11 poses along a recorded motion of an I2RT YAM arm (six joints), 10 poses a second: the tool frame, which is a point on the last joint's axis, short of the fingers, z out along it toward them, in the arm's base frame.
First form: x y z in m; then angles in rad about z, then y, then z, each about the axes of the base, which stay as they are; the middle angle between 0 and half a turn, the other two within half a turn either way.
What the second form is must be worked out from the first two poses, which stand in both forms.
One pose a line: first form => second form
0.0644 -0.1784 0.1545 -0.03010 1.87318 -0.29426 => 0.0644 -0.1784 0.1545 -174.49 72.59 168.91
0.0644 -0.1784 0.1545 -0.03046 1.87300 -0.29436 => 0.0644 -0.1784 0.1545 -174.42 72.60 168.98
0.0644 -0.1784 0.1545 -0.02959 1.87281 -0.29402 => 0.0644 -0.1784 0.1545 -174.58 72.62 168.84
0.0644 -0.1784 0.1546 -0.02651 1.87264 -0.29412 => 0.0644 -0.1784 0.1546 -175.13 72.64 168.25
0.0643 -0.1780 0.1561 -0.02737 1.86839 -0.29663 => 0.0643 -0.1780 0.1561 -174.90 72.88 168.34
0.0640 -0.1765 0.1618 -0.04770 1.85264 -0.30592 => 0.0640 -0.1765 0.1618 -170.65 73.63 172.21
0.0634 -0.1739 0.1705 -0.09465 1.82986 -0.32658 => 0.0634 -0.1739 0.1705 -160.37 74.22 -178.38
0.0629 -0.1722 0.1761 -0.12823 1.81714 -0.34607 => 0.0629 -0.1722 0.1761 -153.04 74.12 -171.96
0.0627 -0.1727 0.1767 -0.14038 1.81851 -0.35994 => 0.0627 -0.1727 0.1767 -151.05 73.73 -170.67
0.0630 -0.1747 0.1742 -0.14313 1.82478 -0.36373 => 0.0630 -0.1747 0.1742 -151.21 73.34 -171.00
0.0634 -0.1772 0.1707 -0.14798 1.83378 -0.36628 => 0.0634 -0.1772 0.1707 -151.29 72.76 -171.16
